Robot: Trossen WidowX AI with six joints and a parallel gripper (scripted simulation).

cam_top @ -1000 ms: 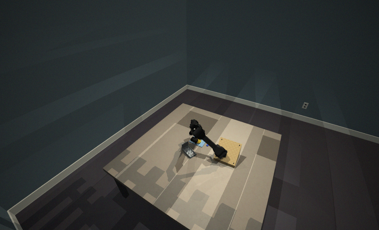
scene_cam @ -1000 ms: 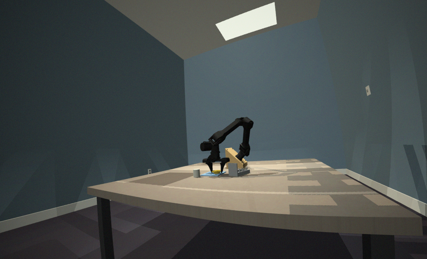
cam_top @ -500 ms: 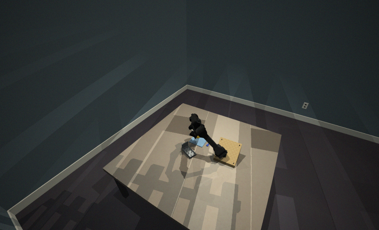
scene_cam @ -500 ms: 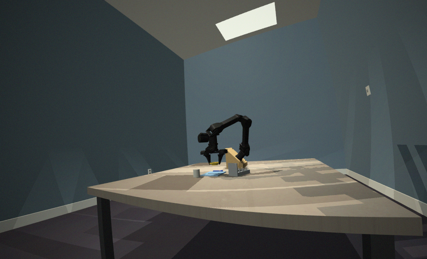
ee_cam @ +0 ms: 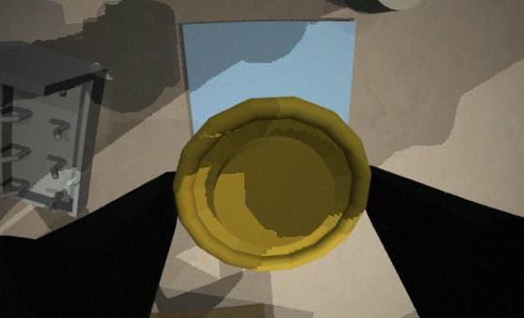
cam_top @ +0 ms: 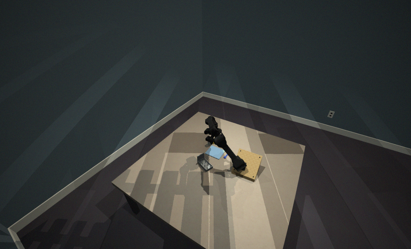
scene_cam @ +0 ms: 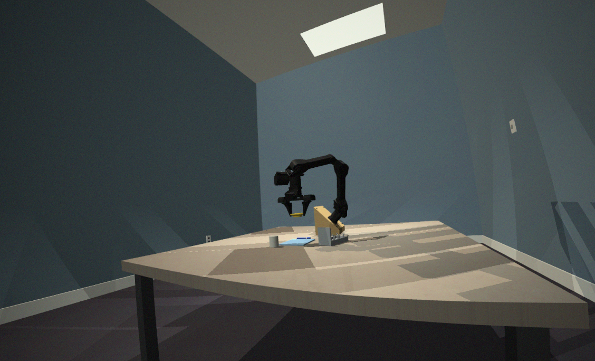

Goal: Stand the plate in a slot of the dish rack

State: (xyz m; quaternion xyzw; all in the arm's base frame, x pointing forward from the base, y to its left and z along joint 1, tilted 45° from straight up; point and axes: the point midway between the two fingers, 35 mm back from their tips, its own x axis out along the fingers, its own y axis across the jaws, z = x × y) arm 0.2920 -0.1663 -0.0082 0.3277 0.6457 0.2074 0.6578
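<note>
The grey dish rack lies 1 cm ahead of my gripper tip, 17 cm to the left of it and 11 cm below it. From my gripper tip the other things lie so: white cup: 8 cm ahead, 10 cm to the right, 11 cm below; blue spoon: 13 cm behind, 1 cm to the right, 13 cm below; yellow plate: 1 cm above.
</note>
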